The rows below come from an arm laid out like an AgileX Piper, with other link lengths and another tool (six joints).
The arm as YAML. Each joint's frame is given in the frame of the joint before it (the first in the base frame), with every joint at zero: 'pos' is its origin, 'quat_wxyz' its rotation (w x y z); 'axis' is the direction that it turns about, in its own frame. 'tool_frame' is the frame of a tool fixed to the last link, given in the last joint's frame.
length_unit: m
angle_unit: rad
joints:
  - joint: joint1
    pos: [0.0, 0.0, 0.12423]
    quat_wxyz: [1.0, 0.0, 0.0, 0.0]
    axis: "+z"
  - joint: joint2
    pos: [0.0, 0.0, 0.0]
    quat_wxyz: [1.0, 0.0, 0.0, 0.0]
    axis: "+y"
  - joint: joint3
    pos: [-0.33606, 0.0, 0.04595]
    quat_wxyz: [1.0, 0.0, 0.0, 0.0]
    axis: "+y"
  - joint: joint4
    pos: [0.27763, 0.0, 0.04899]
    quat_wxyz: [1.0, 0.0, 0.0, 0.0]
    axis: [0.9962, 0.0, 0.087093]
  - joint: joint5
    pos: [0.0, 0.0, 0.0]
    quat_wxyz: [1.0, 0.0, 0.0, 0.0]
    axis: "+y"
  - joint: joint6
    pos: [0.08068, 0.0, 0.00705]
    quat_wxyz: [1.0, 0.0, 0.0, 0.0]
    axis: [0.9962, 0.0, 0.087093]
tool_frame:
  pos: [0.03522, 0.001, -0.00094]
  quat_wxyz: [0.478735, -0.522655, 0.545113, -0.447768]
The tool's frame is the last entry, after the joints.
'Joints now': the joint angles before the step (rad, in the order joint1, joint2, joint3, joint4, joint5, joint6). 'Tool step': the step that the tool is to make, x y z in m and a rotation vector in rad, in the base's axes. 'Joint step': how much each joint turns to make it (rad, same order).
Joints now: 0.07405, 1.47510, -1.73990, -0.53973, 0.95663, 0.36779
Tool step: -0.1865, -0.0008, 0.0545, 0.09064, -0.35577, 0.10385
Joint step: 0.00021, -0.51430, 0.26983, 0.10425, -0.13296, -0.00049
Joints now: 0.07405, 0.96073, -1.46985, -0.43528, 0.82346, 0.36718
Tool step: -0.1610, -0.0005, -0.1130, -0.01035, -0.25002, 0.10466
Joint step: 0.00001, -0.65695, 0.58226, 0.06747, -0.19971, -0.03804
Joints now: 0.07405, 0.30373, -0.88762, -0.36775, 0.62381, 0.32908
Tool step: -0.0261, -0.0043, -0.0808, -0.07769, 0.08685, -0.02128
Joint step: -0.00006, -0.22852, 0.22251, 0.00894, 0.08215, -0.09870
